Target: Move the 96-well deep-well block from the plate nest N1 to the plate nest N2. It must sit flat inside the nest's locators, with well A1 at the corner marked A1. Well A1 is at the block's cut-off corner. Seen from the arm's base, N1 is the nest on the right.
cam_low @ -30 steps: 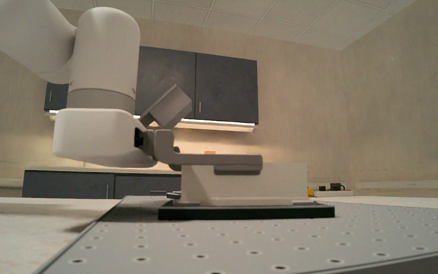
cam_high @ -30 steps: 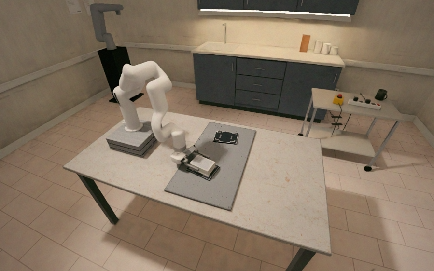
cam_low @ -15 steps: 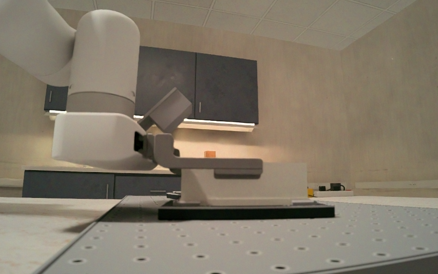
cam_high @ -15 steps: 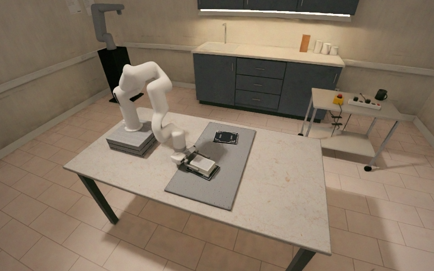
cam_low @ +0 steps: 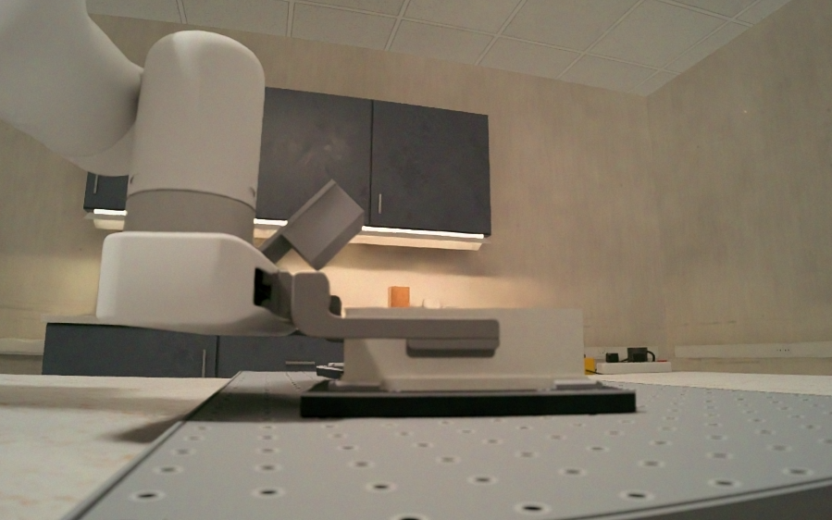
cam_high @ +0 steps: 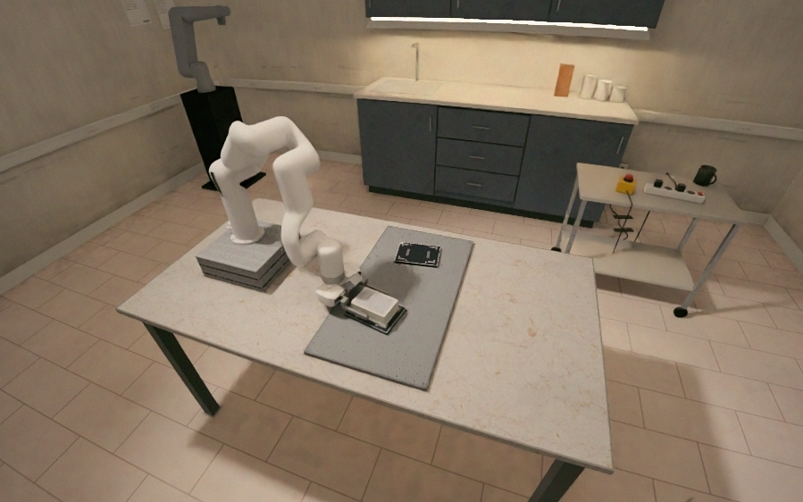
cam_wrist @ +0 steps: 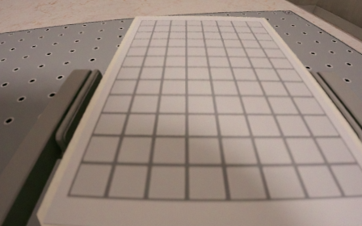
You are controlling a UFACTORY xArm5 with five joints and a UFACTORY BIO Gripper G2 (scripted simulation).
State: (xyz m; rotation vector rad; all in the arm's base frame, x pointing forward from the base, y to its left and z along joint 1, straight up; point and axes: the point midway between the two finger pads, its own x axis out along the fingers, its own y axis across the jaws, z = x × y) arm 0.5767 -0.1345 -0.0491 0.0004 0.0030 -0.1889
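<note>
My gripper is now 10 mm short of the white 96-well deep-well block. The rest, counted from my hand: A1 mark 30 mm behind, 370 mm to the left, 30 mm below; then black plate nest 10 mm ahead, 30 mm below.
</note>
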